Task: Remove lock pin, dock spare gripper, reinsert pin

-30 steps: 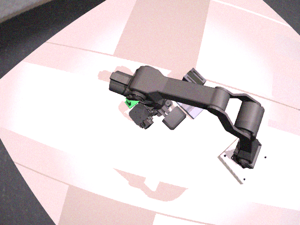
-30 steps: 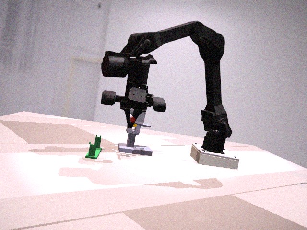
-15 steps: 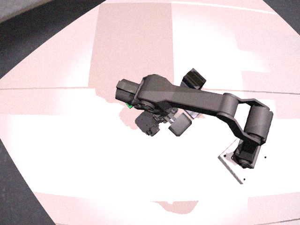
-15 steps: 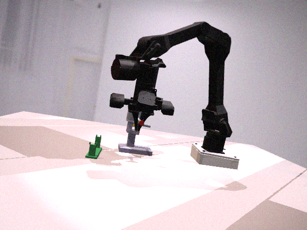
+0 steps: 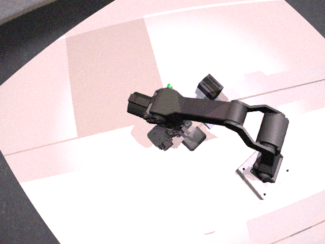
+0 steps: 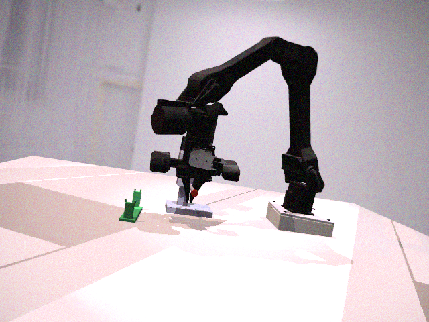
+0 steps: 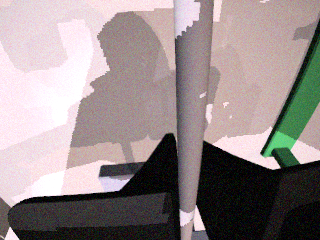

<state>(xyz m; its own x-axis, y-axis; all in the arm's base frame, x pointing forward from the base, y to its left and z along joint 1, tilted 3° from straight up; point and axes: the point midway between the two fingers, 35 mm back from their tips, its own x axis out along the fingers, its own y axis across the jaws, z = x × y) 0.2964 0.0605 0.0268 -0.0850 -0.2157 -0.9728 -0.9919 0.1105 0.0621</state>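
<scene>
Now: gripper tip 20 mm past the grey mount, 100 mm to the left of it and 10 mm below it. From my gripper tip the other things lie so: spare gripper (10 mm behind, 110 mm to the right, 80 mm above); green rack (120 mm ahead, 20 mm to the right, 20 mm below).
</scene>
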